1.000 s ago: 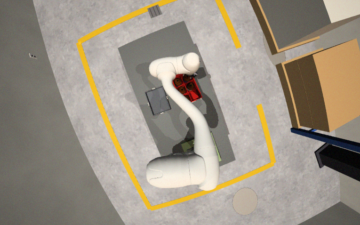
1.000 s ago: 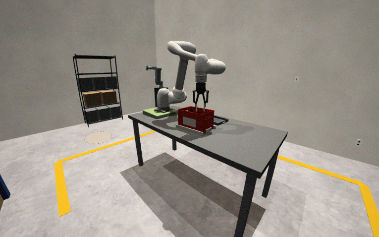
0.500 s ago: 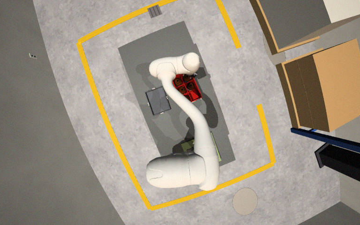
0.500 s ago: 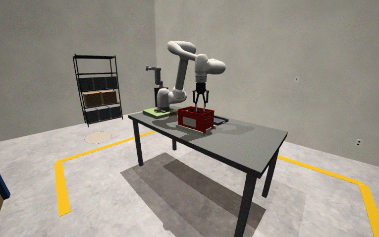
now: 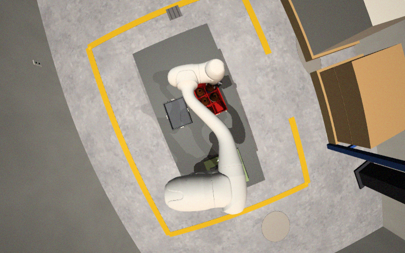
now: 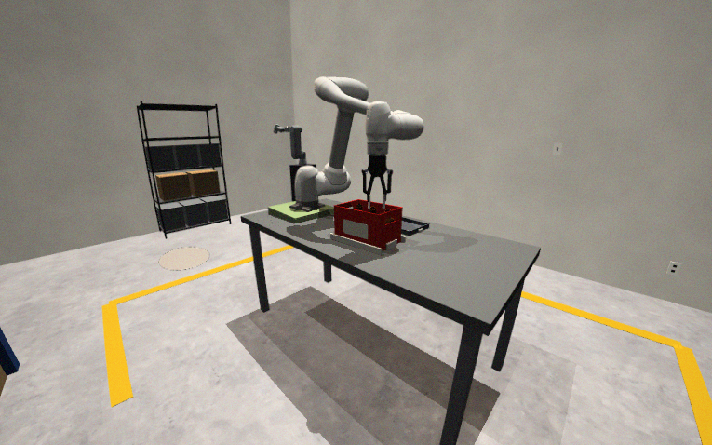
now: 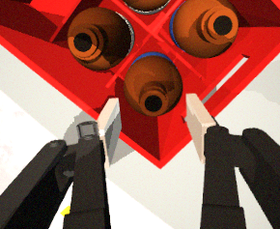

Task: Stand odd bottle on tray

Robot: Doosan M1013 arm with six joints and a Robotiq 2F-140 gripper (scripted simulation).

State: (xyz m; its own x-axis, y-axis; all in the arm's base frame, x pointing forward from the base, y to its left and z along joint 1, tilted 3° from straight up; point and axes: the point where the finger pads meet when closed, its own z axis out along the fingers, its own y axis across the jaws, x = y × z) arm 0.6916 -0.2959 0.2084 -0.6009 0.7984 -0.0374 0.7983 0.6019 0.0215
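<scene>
My gripper is now 8 cm past the red crate, 6 cm to the right of it and 13 cm above it. Also, from my hand: dark grey tray: 3 cm behind, 36 cm to the left, 20 cm below.
</scene>
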